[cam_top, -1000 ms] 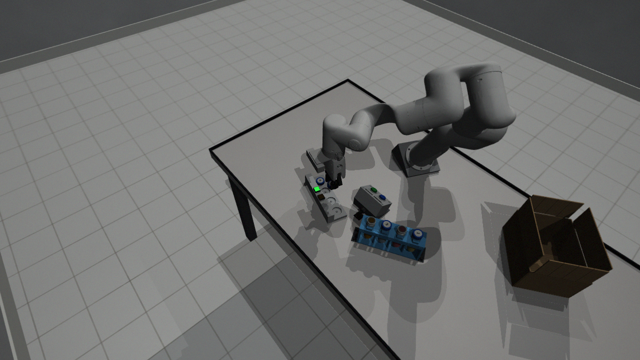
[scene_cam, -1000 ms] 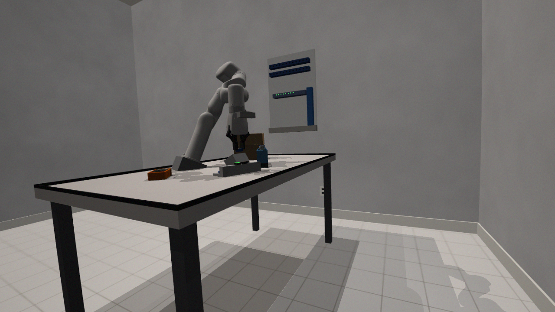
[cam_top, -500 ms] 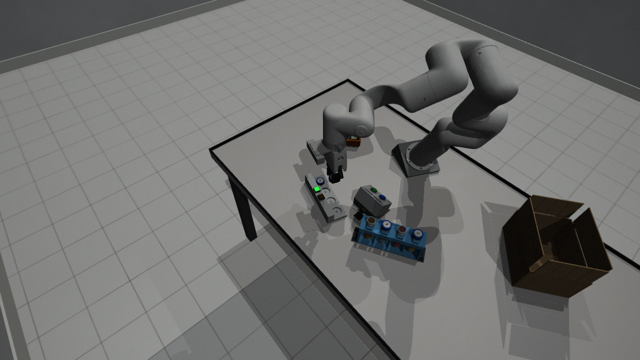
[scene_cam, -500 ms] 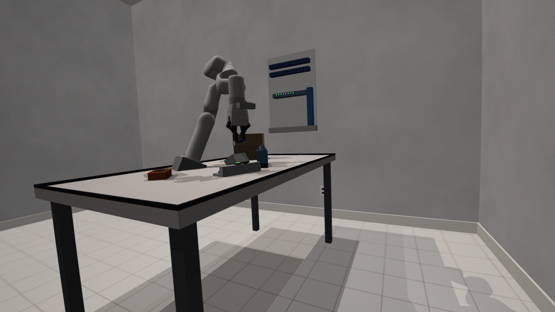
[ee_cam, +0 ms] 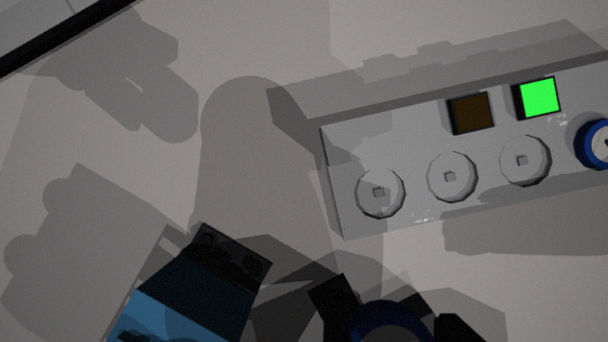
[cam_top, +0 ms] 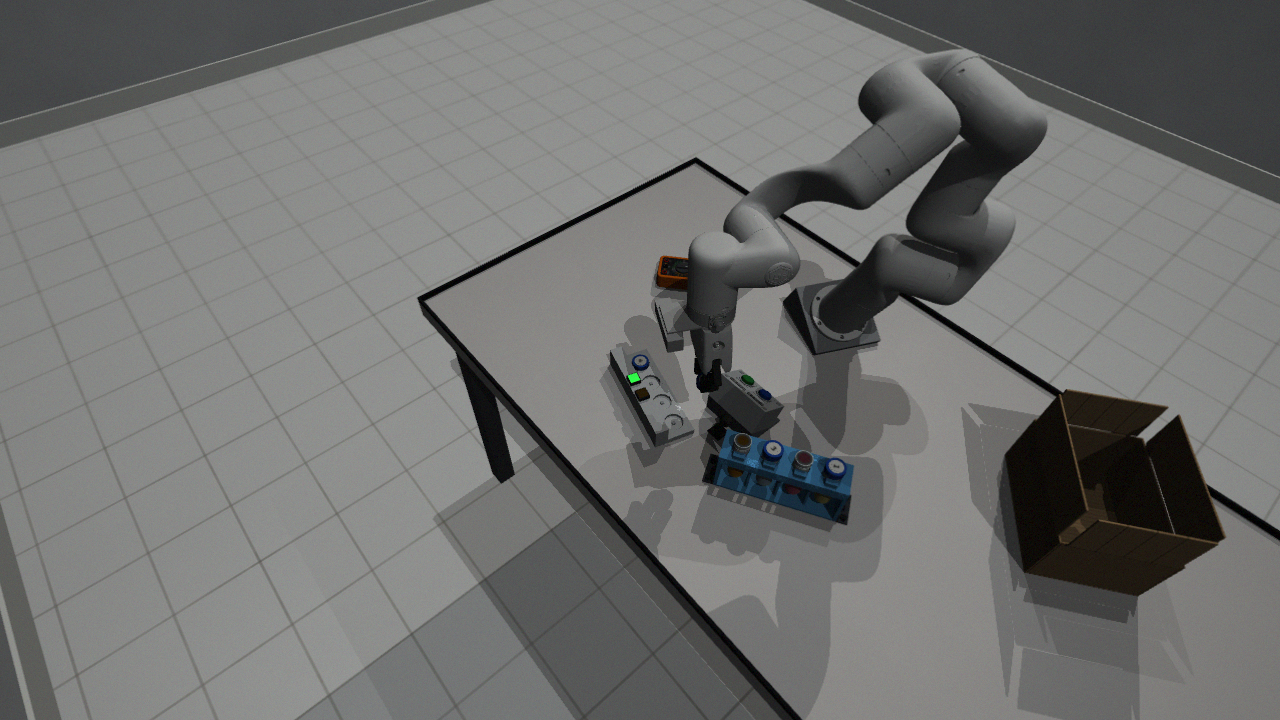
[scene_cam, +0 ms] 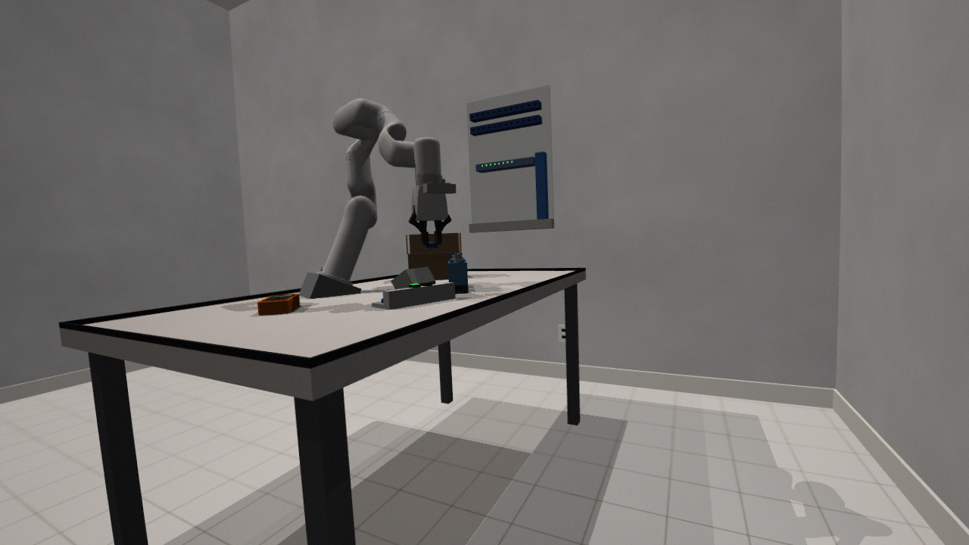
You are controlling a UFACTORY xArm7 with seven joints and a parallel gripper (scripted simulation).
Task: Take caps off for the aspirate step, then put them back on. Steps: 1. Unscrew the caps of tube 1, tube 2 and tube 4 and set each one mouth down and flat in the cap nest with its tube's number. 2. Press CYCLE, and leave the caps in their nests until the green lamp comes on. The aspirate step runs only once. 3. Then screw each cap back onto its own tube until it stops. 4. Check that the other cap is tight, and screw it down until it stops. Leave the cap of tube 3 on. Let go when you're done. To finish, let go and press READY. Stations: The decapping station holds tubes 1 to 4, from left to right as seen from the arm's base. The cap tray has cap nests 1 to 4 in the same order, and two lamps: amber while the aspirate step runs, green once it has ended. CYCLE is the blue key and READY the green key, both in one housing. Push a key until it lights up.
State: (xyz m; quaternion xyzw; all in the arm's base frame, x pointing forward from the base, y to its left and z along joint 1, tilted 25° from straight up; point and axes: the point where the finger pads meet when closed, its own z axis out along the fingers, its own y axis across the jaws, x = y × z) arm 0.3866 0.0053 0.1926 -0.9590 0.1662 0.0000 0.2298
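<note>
Now: hand 23 cm to the right of the cap 1, 11 cm past it and 6 cm above it. Round my hand: cap 2 (2 cm below); key housing (12 cm below, 10 cm behind, 1 cm to the left); green key (12 cm behind, 11 cm below, 2 cm to the right).
</note>
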